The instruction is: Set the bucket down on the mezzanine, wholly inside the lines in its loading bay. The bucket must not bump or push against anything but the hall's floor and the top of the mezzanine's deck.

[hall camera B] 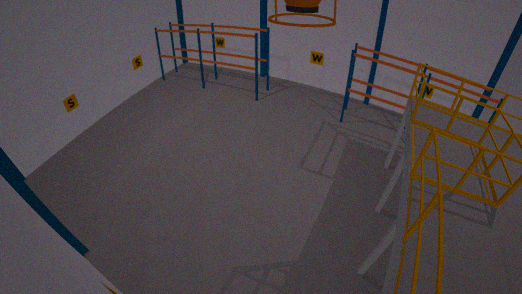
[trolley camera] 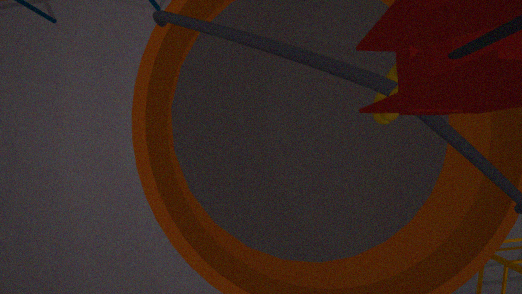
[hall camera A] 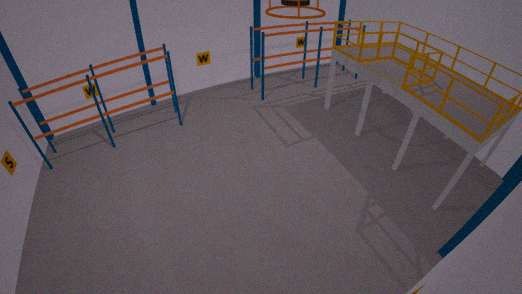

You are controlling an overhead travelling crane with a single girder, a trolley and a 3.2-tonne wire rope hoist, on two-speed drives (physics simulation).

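Note:
The orange bucket (hall camera A: 295, 17) (hall camera B: 302, 3) (trolley camera: 159, 125) hangs high; its base ring and dark outlet show at the top edge of both hall views, its upper part cut off. In the trolley camera view its round rim fills much of the picture. My gripper, the yellow hook (trolley camera: 386, 117) under the red hook block (trolley camera: 460, 85), is on the bucket's grey bail; the block partly hides it. The mezzanine (hall camera A: 440, 119) (hall camera B: 403, 200) stands on pale legs at the right in both hall views. I cannot clearly make out the loading bay's lines.
Yellow railings (hall camera A: 426, 33) (hall camera B: 440, 240) (trolley camera: 506, 270) edge the mezzanine and show beyond the bucket's lower right rim in the trolley camera view. Two racks with blue posts and orange beams stand along the W wall, one (hall camera A: 125, 60) (hall camera B: 201, 60), the other (hall camera A: 262, 65) (hall camera B: 350, 75) nearer the mezzanine.

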